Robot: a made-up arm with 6 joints.
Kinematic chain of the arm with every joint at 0, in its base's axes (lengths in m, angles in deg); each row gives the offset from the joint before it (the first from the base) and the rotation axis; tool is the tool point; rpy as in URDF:
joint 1: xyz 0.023 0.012 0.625 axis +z
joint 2: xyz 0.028 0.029 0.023 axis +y
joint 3: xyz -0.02 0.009 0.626 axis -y
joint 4: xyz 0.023 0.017 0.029 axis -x
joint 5: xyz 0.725 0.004 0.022 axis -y
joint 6: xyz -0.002 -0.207 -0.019 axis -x
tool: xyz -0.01 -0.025 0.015 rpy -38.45 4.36 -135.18
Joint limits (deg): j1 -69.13..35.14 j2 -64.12..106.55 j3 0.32..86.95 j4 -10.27..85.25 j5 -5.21..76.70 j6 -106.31..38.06
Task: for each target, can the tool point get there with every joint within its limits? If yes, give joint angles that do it. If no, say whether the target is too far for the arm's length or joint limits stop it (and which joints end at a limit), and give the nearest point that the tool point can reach.
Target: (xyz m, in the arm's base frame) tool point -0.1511 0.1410 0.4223
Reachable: no: joint limits stop it (at a limit: joint 1, joint 2, joint 3, joint 4, joint 5, joint 6) | nearest point 0.0269 -0.4130 -0.2048 | short by 0.855 m
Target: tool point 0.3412 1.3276 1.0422
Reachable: no: joint limits stop it (at a limit: joint 1, joint 3, joint 4, joint 5, joint 6) | nearest point -0.3722 1.2408 1.1018 | short by 0.721 m
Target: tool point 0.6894 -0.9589 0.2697
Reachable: yes | joints -56.10 74.04 9.45 77.21 69.93 -10.11
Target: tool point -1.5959 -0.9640 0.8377
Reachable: no: too far | nearest point -1.1341 -0.6856 1.0582 | short by 0.583 m
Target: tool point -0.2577 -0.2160 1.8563
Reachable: yes | joints 10.70 -40.16 38.31 12.71 15.22 -38.15
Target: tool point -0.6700 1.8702 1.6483
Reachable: no: too far | nearest point -0.4219 1.2049 1.2951 | short by 0.793 m
